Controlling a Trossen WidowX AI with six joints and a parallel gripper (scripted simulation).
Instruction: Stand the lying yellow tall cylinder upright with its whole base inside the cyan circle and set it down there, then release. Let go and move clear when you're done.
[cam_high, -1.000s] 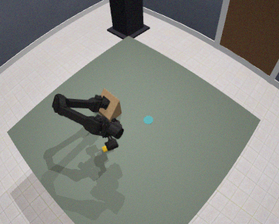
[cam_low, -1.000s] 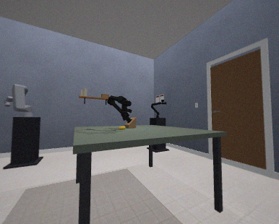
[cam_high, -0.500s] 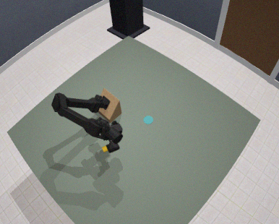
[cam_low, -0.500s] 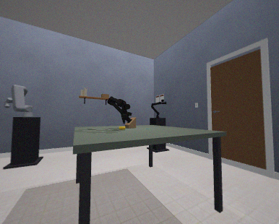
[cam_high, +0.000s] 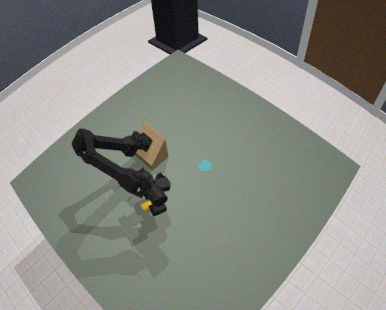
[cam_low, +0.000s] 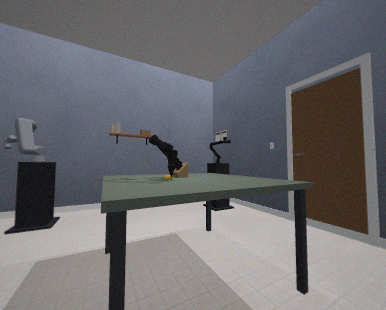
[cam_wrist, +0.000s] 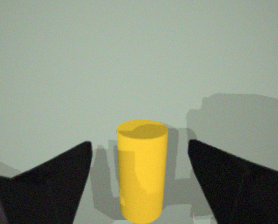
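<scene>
My hand is 10 mm past the yellow tall cylinder, 20 mm to the left of it and 40 mm above it. The rest, counted from my hand: cyan circle: 30 mm ahead, 280 mm to the left, 50 mm below.
</scene>
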